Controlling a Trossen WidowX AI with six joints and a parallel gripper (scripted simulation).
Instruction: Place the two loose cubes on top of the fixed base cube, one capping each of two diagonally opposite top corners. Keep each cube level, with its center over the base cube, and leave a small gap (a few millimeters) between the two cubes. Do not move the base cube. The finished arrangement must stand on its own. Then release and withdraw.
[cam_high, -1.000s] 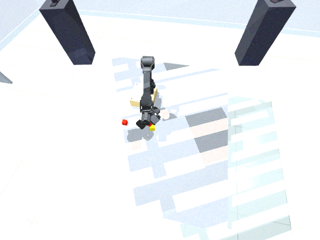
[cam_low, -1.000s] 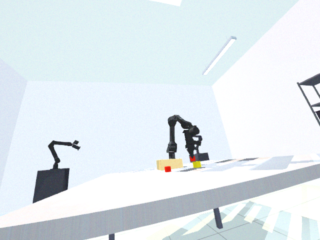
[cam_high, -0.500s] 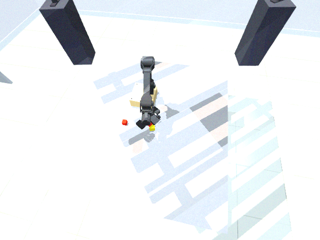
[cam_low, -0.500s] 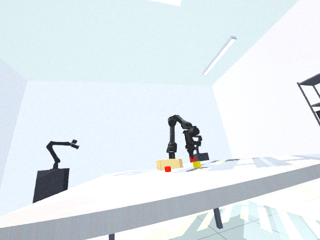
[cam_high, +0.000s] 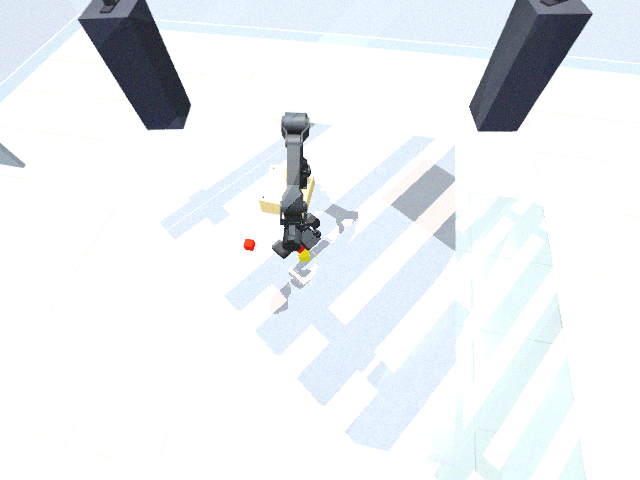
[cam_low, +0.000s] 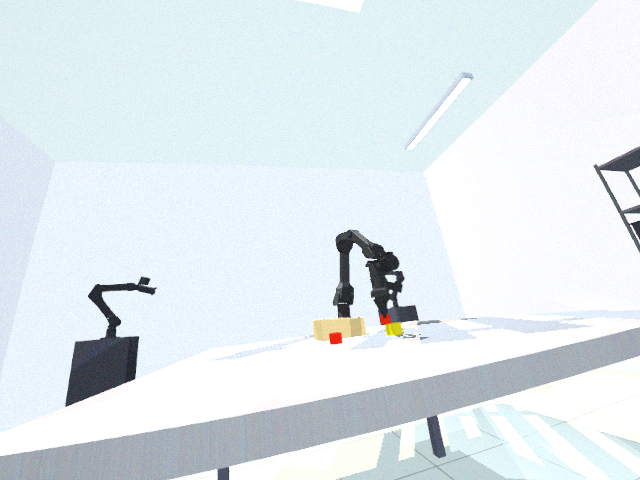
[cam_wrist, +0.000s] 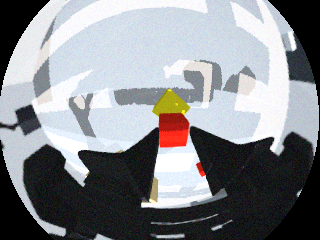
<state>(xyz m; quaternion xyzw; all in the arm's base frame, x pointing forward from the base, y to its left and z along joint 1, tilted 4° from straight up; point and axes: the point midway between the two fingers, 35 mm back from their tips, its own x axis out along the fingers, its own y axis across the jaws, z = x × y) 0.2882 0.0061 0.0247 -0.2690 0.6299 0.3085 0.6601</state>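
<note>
My gripper tip is 1 cm short of the yellow cube, 2 cm to the right of it and 4 cm above it.
</note>
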